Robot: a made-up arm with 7 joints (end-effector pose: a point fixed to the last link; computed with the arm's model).
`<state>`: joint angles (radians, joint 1 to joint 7).
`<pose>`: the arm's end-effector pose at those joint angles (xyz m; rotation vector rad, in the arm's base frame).
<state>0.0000 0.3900 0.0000 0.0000 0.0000 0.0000 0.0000</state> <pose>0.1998 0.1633 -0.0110 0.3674 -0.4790 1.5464</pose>
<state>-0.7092 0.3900 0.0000 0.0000 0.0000 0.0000 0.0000</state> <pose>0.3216 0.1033 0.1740 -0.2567 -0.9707 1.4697</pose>
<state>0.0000 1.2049 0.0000 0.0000 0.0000 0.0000 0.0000</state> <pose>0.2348 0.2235 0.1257 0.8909 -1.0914 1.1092</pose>
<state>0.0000 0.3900 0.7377 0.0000 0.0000 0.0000 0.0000</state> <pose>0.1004 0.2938 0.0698 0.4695 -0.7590 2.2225</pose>
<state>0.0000 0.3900 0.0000 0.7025 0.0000 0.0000 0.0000</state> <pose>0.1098 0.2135 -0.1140 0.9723 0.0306 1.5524</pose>
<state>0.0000 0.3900 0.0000 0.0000 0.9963 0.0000 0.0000</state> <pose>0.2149 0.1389 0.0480 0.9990 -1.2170 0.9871</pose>
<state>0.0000 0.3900 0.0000 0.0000 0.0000 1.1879 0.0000</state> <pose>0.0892 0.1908 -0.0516 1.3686 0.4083 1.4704</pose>
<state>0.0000 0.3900 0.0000 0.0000 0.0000 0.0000 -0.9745</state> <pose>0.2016 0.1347 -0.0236 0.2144 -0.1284 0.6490</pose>
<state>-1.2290 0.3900 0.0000 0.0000 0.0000 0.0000 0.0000</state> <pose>0.3125 0.0584 0.3375 -0.7279 -1.2949 1.3200</pose>
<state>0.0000 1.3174 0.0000 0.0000 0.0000 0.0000 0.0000</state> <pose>0.2401 0.2222 0.1468 0.9583 -1.1698 1.0345</pose>
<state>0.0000 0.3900 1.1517 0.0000 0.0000 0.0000 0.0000</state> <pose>0.0070 0.3228 0.1059 0.5200 -0.9234 2.6001</pose>
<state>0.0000 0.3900 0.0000 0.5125 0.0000 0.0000 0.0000</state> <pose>0.1418 0.2018 -0.0927 0.8117 -0.1119 1.5649</pose>
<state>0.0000 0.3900 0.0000 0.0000 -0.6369 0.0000 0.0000</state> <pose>0.1902 0.1452 -0.0487 -0.0756 0.0434 1.7577</pose>
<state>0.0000 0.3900 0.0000 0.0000 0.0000 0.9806 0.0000</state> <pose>0.1114 0.1895 -0.0541 1.2021 0.2447 1.5144</pose>
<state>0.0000 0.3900 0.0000 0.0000 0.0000 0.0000 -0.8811</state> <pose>0.2027 0.1375 -0.0227 0.2298 -0.1612 0.7352</pose>
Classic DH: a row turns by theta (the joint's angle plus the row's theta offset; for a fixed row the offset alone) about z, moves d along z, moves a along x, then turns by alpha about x. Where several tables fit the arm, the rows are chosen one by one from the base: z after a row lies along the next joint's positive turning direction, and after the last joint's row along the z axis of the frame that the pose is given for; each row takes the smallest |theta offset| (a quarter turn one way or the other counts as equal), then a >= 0, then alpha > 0; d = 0 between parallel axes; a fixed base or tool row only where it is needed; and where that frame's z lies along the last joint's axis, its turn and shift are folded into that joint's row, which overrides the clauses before.
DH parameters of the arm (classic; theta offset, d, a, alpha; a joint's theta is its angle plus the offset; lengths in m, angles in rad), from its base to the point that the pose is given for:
base (fixed): -0.071 0.2157 -0.0086 -1.3004
joint 1: -1.3111 0.0206 -0.0348 -1.5708
joint 2: 1.2915 0.0173 0.01 1.5708
joint 3: 1.5708 -0.1622 0.0297 -1.5708
joint 4: -1.5708 0.02 0.0151 -1.5708
joint 5: 0 0.109 0.0025 1.5708
joint 6: 1.5708 0.04 0.0752 1.5708
joint 7: -1.026 0.0631 -0.0032 0.3245
tool (fixed): 2.7414 -0.1044 0 0

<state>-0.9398 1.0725 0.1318 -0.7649 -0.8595 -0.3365 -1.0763</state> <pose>0.1518 0.0206 0.3521 -0.5272 -1.5706 -0.4970</pose>
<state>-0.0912 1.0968 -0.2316 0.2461 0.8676 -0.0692 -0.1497</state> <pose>0.2530 0.1818 0.0695 1.4211 -1.2319 0.2668</pose>
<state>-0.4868 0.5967 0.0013 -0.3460 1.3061 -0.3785 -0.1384</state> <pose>0.2281 0.0249 0.2310 0.6306 -2.2646 0.4731</pose>
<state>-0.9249 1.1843 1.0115 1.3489 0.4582 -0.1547 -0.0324</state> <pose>0.1259 0.3960 0.1931 0.5195 -0.7197 2.5951</pose>
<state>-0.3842 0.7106 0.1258 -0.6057 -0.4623 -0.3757 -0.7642</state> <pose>0.2175 0.0805 0.2379 -0.5629 -1.2508 0.3526</pose>
